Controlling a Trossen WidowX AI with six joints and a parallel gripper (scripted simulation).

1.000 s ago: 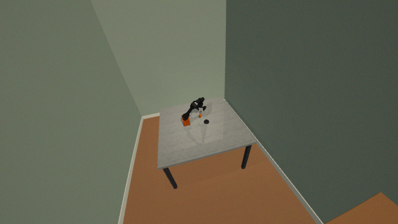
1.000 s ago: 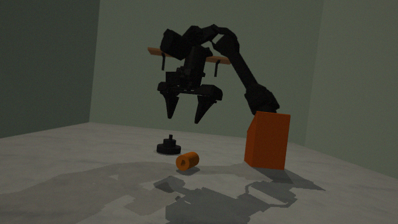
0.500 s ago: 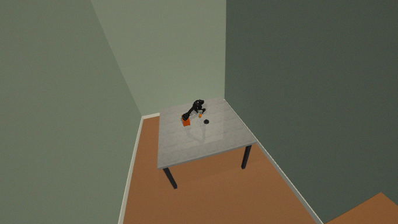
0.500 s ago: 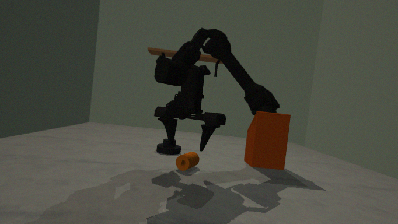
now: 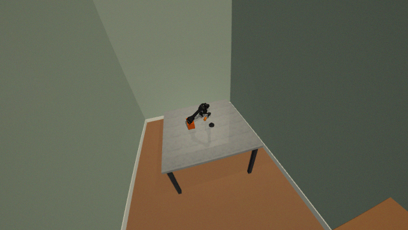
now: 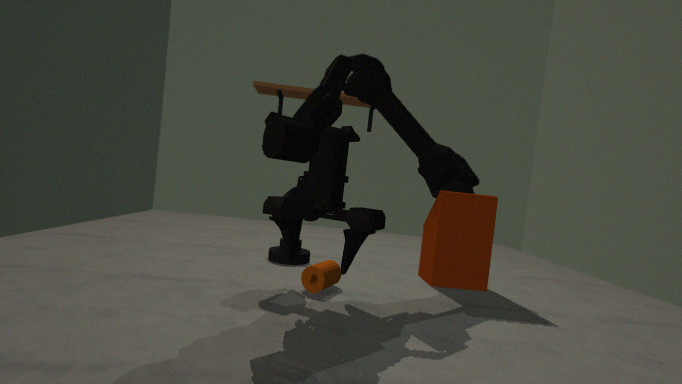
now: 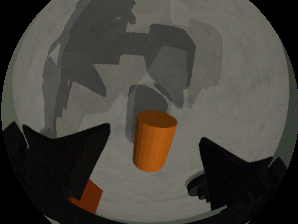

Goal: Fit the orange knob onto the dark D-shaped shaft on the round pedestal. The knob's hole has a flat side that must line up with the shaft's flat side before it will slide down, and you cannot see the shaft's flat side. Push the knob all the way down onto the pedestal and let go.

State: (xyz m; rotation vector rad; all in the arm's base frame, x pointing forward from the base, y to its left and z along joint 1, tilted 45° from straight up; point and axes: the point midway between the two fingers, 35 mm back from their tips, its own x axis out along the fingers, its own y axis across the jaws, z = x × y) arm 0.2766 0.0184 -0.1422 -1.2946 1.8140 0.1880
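My gripper tip is 1 cm past the orange knob, 1 cm to the left of it and 2 cm above it. Round my gripper tip: pedestal (4 cm ahead, 19 cm to the right).
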